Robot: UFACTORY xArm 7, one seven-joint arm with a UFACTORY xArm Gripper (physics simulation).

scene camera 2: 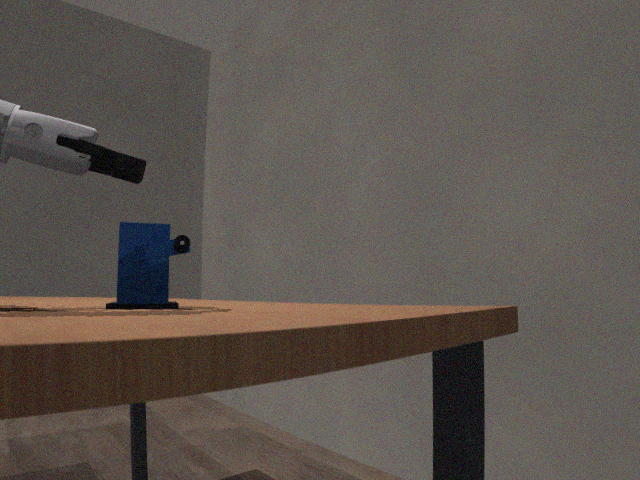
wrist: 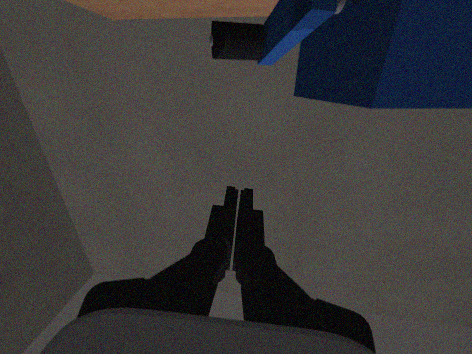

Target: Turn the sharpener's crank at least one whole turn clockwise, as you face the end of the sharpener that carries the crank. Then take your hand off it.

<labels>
my gripper: scene camera 2; wrist
same spot on my gripper: (scene camera 2: pixel 105 161) = (wrist: pixel 159 272)
</labels>
